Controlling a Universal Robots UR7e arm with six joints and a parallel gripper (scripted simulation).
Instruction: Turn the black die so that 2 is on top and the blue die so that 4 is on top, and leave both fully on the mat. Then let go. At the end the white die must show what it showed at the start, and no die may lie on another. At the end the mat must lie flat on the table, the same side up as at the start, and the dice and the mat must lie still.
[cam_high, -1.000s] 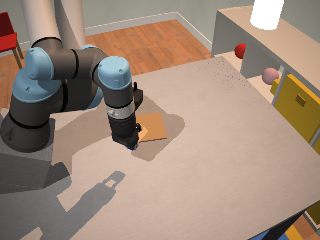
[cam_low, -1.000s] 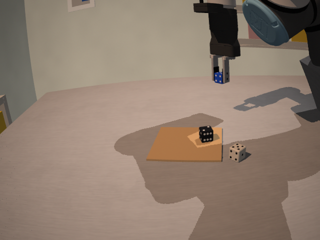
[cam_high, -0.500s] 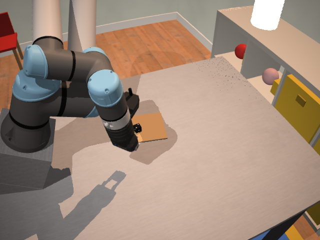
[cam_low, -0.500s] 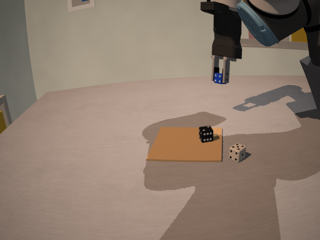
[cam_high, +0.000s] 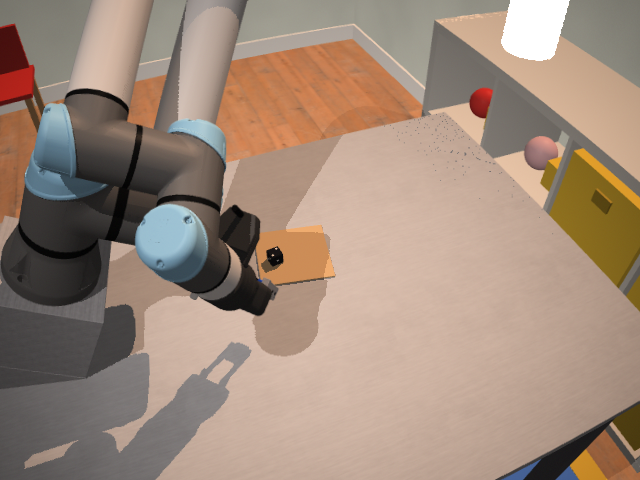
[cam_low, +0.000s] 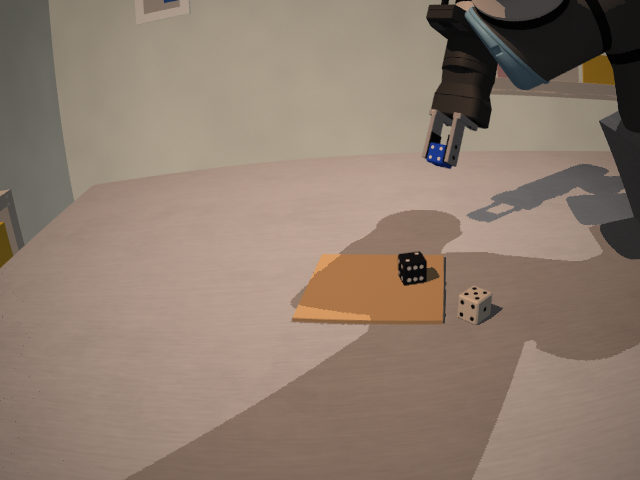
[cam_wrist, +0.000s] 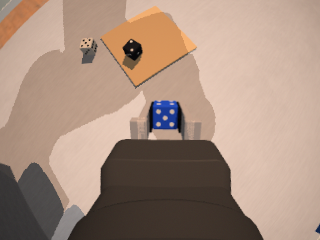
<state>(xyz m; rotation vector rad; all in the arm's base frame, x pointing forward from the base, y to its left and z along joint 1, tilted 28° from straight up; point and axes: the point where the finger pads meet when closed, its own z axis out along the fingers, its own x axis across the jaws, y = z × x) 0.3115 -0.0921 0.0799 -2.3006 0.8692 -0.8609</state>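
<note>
The blue die is 10 mm below my hand. The rest, counted from my hand: white die: 20 mm ahead, 220 mm to the left, 90 mm below; then black die: 60 mm ahead, 140 mm to the left, 90 mm below; then orange mat: 100 mm ahead, 140 mm to the left, 100 mm below.
</note>
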